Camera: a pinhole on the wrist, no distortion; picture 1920 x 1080 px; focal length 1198.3 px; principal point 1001.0 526.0 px. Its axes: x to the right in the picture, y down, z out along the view. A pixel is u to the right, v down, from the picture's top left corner.
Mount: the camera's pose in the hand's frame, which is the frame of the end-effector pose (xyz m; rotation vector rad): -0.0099 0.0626 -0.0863 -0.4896 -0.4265 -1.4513
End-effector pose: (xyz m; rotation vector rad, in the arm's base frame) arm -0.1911 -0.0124 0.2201 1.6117 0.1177 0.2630
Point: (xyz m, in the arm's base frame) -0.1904 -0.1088 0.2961
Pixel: 1627.4 418.8
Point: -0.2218 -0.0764 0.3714
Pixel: 965.9 359.0
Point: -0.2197 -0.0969 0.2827
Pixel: 1706.7 168.5
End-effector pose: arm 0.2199 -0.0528 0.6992 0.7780 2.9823 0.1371
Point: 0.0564 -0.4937 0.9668
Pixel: behind the camera
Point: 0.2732 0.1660 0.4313
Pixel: 1340.2 727.5
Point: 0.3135 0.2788 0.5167
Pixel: 890.2 809.9
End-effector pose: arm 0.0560 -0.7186 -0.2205 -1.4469 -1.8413 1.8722
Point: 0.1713 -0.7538 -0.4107
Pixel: 266.4 742.2
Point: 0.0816 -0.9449 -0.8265
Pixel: 563.2 854.4
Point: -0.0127 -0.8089 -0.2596
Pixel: outside the picture
